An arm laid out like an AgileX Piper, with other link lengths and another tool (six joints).
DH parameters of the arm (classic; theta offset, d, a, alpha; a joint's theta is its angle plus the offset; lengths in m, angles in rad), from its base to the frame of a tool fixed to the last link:
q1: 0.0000 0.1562 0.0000 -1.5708
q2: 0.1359 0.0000 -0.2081 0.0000
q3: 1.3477 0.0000 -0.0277 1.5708
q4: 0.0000 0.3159 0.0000 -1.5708
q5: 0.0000 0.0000 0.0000 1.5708
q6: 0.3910 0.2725 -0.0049 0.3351
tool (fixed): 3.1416 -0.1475 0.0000 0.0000
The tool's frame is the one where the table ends.
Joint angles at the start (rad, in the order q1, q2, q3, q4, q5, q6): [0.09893, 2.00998, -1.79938, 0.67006, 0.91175, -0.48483]
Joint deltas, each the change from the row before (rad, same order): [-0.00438, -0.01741, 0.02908, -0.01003, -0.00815, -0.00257]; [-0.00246, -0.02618, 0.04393, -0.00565, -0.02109, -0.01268]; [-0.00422, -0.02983, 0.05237, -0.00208, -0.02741, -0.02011]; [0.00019, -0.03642, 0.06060, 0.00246, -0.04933, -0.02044]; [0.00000, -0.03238, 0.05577, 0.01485, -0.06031, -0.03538]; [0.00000, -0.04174, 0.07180, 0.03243, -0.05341, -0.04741]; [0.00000, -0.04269, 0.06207, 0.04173, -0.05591, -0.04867]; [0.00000, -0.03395, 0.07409, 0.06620, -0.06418, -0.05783]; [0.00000, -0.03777, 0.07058, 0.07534, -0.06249, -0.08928]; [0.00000, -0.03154, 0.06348, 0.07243, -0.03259, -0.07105]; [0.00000, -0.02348, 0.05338, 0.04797, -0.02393, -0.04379]
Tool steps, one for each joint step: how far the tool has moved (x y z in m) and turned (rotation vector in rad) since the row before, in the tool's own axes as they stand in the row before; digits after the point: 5 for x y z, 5 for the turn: [-0.00288, 0.00441, 0.00074, -0.01409, 0.00030, 0.00008]; [-0.00445, 0.00411, 0.00079, -0.01294, 0.00882, -0.00334]; [-0.00528, 0.00535, 0.00126, -0.01339, 0.01258, -0.00411]; [-0.00475, 0.00375, 0.00053, -0.01212, 0.02967, 0.00180]; [-0.00310, 0.00324, 0.00025, -0.00684, 0.04384, -0.00030]; [-0.00698, 0.00328, -0.00078, 0.00063, 0.03266, 0.00029]; [-0.00339, 0.00206, -0.00405, 0.00461, 0.04413, 0.00700]; [-0.00713, 0.00442, 0.00149, 0.00291, 0.03194, 0.02451]; [-0.00659, 0.00423, -0.00113, 0.00115, 0.04587, 0.00326]; [-0.00885, 0.00380, -0.00092, 0.00469, 0.01463, 0.01017]; [-0.00892, 0.00454, 0.00070, -0.00426, 0.00228, 0.01163]
